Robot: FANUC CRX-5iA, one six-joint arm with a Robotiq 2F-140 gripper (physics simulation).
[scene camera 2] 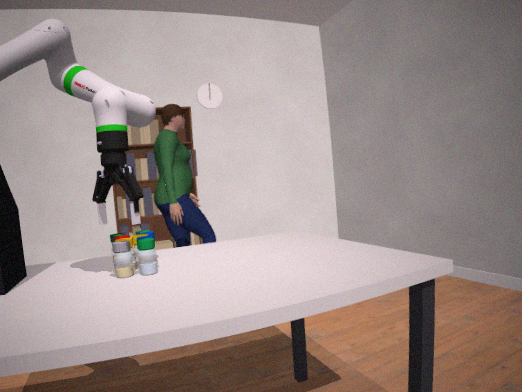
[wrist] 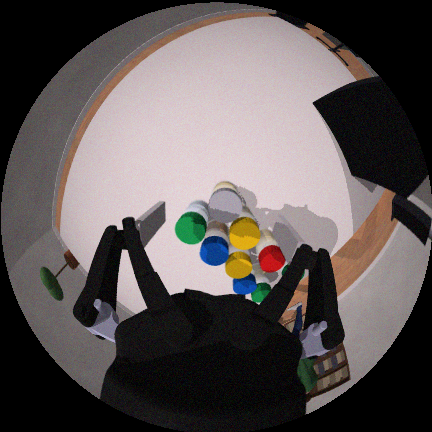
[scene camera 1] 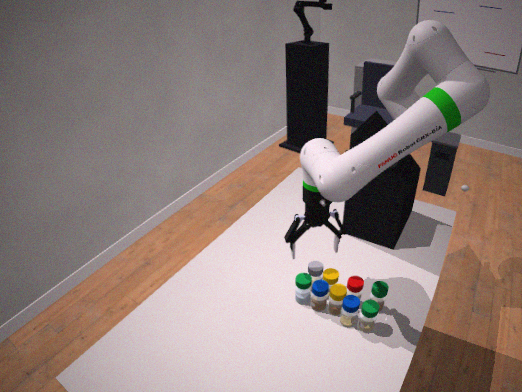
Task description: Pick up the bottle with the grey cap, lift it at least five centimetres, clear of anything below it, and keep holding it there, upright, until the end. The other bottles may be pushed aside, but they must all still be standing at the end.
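Places are measured from the arm's base along level axes (x ahead, y left, z up), in centimetres.
Pixels of known places: gripper, fingertip midpoint: (scene camera 2: pixel 119 224) (wrist: pixel 219 217) (scene camera 1: pixel 314 253).
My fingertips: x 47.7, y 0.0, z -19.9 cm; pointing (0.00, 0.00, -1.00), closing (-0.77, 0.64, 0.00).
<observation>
Ahead of a thing's pixels: the offset from my fingertips to its top centre. Level surfaces: height alone.
The bottle with the grey cap @(dx -0.2, dy +0.8, dz -5.5 cm) (scene camera 1: pixel 315 269) (scene camera 2: pixel 123 259) (wrist: pixel 225 204) stands upright on the white table @(dz -16.0 cm) (scene camera 1: pixel 200 310) (scene camera 2: pixel 300 280) (wrist: pixel 200 100), at the end of a close group of bottles. A green-capped bottle @(dx +7.2, dy +1.1, dz -5.5 cm) (scene camera 1: pixel 303 288) (scene camera 2: pixel 147 256) (wrist: pixel 191 227) and a yellow-capped bottle @(dx -0.2, dy +7.1, dz -5.5 cm) (scene camera 1: pixel 330 276) (wrist: pixel 245 233) stand right beside it. My gripper (scene camera 1: pixel 315 252) (scene camera 2: pixel 119 220) (wrist: pixel 219 217) is wide open and empty, pointing down above the bottle group. Its fingertips are higher than the caps. In the wrist view the grey cap lies between the two fingers, slightly beyond the line joining them.
Blue-capped bottles @(dx +6.5, dy +7.4, dz -5.5 cm) (scene camera 1: pixel 320 295) @(dx +6.1, dy +19.1, dz -5.5 cm) (scene camera 1: pixel 350 310), another yellow-capped bottle @(dx +4.4, dy +13.1, dz -5.5 cm) (scene camera 1: pixel 337 298), a red-capped bottle @(dx -2.1, dy +15.8, dz -5.5 cm) (scene camera 1: pixel 355 285) (wrist: pixel 271 258) and more green-capped bottles @(dx +4.3, dy +25.2, dz -5.5 cm) (scene camera 1: pixel 369 315) @(dx -5.0, dy +23.7, dz -5.5 cm) (scene camera 1: pixel 380 290) stand upright in the group. The black robot pedestal (scene camera 1: pixel 380 205) (wrist: pixel 380 135) rises beyond the bottles in the first scene view.
</observation>
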